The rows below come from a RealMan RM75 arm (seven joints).
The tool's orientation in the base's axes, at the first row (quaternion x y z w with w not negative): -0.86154, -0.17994, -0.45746, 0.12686
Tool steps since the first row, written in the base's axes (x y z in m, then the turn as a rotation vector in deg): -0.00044, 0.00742, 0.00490, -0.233, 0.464, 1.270; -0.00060, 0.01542, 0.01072, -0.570, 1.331, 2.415; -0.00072, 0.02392, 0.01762, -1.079, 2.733, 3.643; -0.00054, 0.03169, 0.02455, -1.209, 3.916, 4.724; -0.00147, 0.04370, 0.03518, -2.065, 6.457, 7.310; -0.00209, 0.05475, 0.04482, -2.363, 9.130, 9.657; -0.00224, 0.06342, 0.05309, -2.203, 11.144, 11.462; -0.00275, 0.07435, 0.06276, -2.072, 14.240, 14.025; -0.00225, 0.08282, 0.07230, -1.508, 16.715, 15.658
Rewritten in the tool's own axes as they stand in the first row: 0.00530, -0.00715, -0.00017, 1.029, -0.587, -0.693; 0.01162, -0.01476, -0.00042, 1.978, -1.575, -1.240; 0.01896, -0.02286, -0.00105, 3.011, -3.124, -1.755; 0.02634, -0.03017, -0.00174, 4.074, -4.306, -1.992; 0.03705, -0.04199, -0.00367, 6.281, -7.105, -3.074; 0.04692, -0.05275, -0.00519, 8.603, -9.773, -3.560; 0.05542, -0.06109, -0.00652, 10.582, -11.621, -3.661; 0.06534, -0.07170, -0.00802, 13.387, -14.499, -3.785; 0.07519, -0.07965, -0.00964, 15.521, -16.582, -3.315
